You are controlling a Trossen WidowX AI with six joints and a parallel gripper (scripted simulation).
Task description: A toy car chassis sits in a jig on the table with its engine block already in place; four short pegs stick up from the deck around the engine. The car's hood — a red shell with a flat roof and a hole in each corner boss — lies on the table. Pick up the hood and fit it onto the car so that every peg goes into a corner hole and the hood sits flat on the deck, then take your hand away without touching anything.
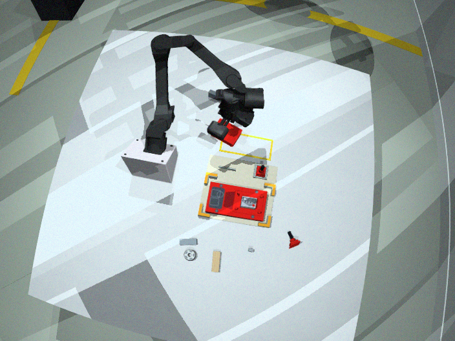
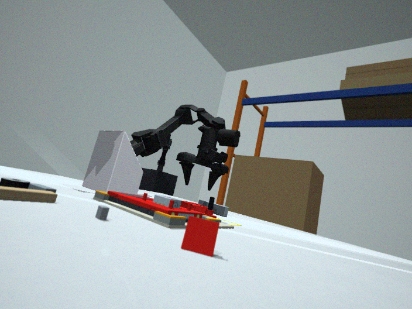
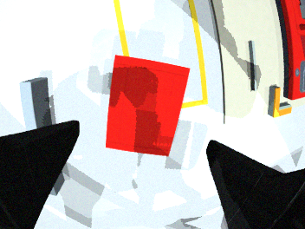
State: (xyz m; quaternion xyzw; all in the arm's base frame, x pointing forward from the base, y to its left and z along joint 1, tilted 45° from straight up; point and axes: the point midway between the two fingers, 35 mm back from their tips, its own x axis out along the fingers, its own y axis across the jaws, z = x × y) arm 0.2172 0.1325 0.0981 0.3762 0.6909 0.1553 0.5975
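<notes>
Now: gripper tip 6 cm above the red hood. The rest, counted from my gripper tip: wooden block (47 cm to the right, 7 cm below, 5 cm ahead); then grey engine block (24 cm to the right, 12 cm ahead, 5 cm below).
</notes>
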